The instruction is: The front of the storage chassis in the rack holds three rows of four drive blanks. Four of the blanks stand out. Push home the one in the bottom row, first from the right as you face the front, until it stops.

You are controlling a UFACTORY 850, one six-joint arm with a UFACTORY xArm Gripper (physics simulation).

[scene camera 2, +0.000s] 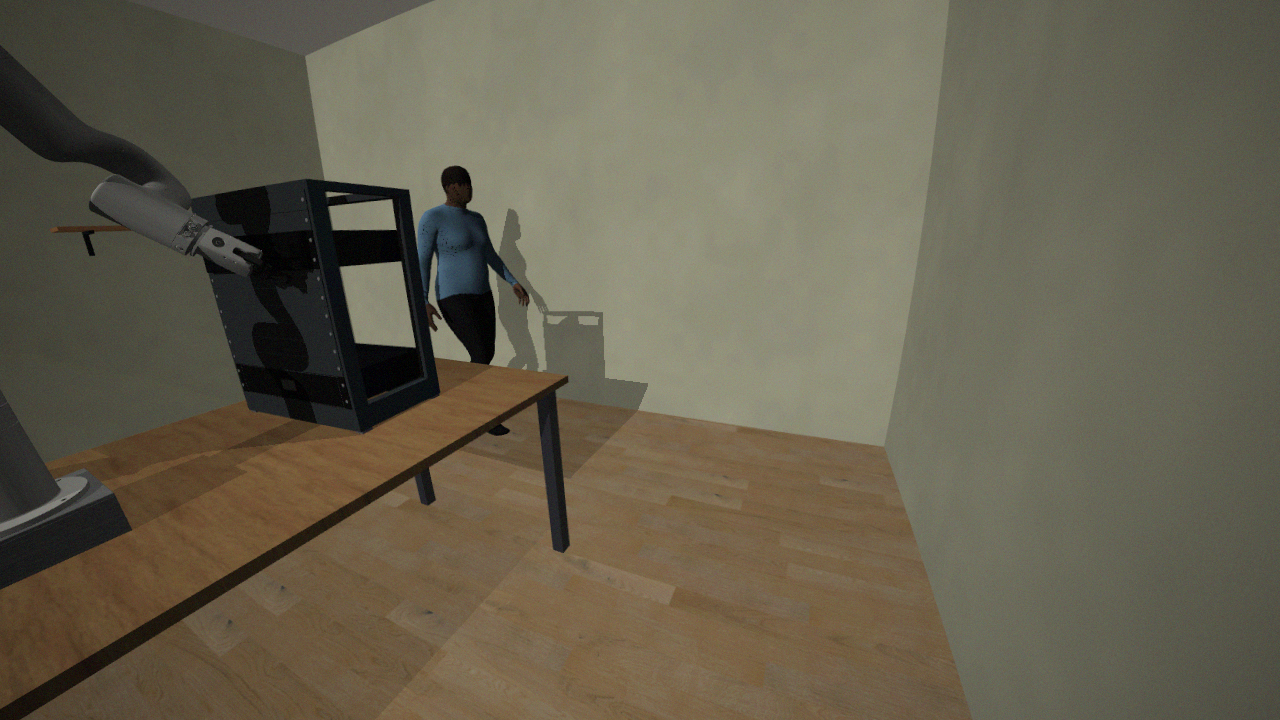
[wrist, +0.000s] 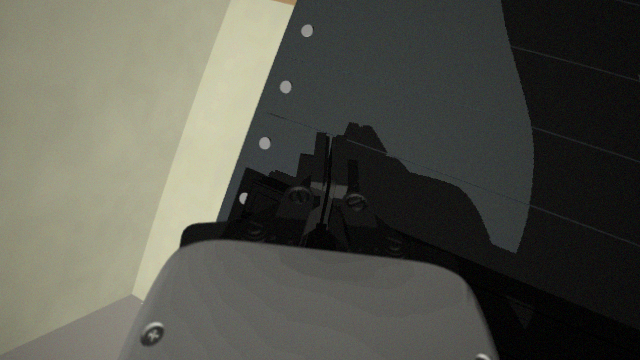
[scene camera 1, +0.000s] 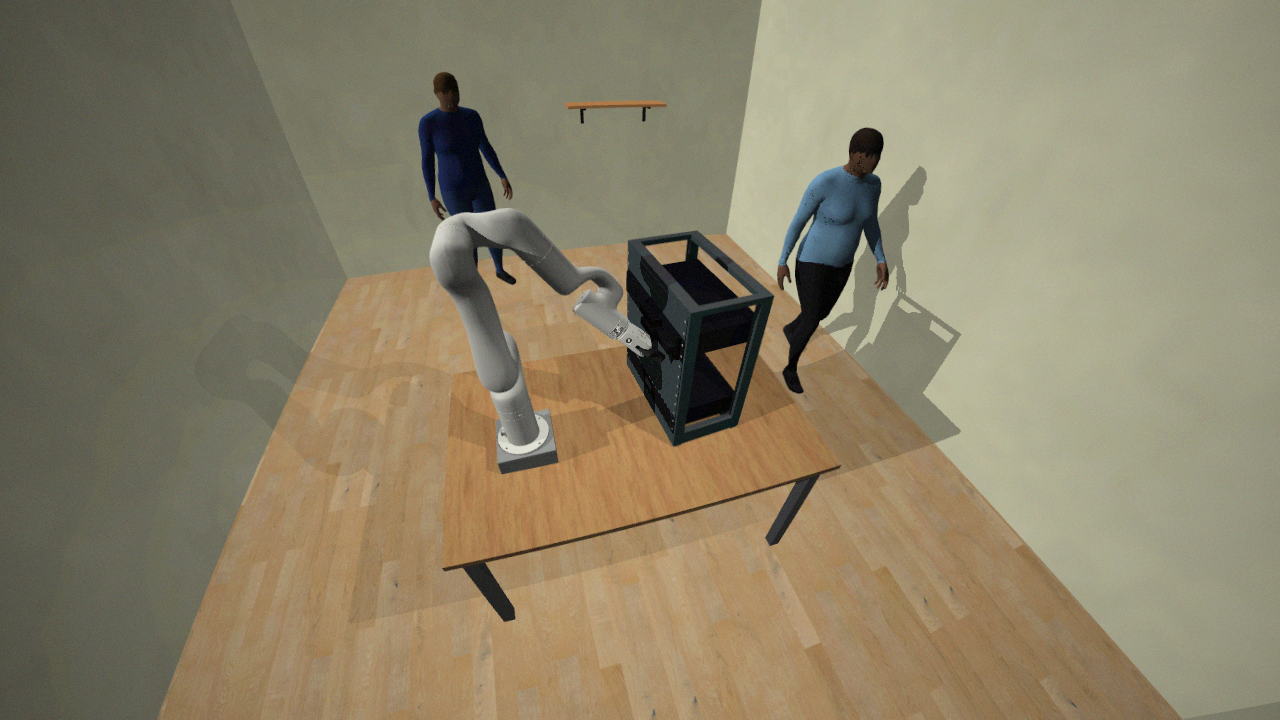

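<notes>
The storage chassis (scene camera 1: 726,333) (scene camera 2: 368,248) is a black box in the upper half of the dark rack (scene camera 1: 684,394) (scene camera 2: 340,313). My gripper (scene camera 1: 656,356) (scene camera 2: 257,257) (wrist: 327,154) is shut and empty. Its fingertips are at the rack's front, at the chassis's lower right part as one faces it. In the wrist view a dark block (wrist: 252,192) shows left of the fingers, beside the screw column; I cannot tell whether it is a drive blank. The fingers, my gripper body and deep shadow hide the bottom-row blank, so its depth and any contact cannot be told.
Dark flat panels (wrist: 425,90) fill the rack front below the chassis. The rack stands on the wooden table (scene camera 1: 572,510) (scene camera 2: 295,483). A person in light blue (scene camera 1: 839,214) (scene camera 2: 458,250) is behind the rack; another in dark blue (scene camera 1: 458,161) is at the back left.
</notes>
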